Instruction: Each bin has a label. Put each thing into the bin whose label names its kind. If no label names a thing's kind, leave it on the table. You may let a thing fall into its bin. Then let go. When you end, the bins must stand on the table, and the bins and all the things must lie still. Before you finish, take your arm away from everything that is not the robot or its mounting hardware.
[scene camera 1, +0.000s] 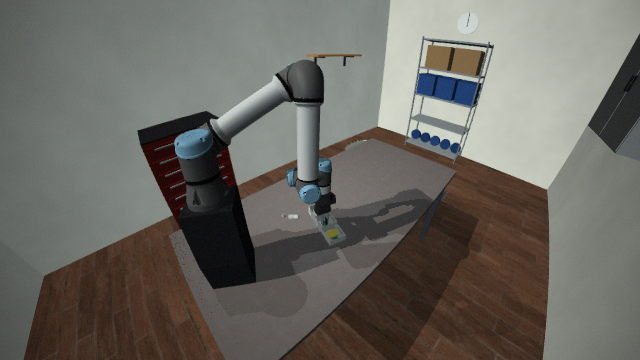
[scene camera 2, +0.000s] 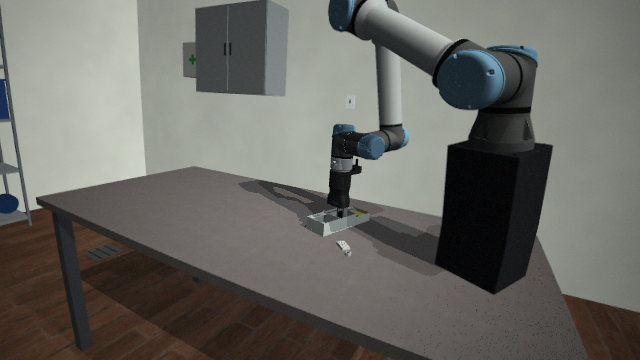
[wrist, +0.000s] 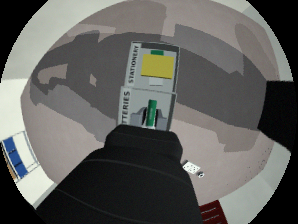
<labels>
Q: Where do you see a yellow block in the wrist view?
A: At 159, 66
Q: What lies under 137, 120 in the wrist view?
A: My gripper.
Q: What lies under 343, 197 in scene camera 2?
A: My gripper.
</labels>
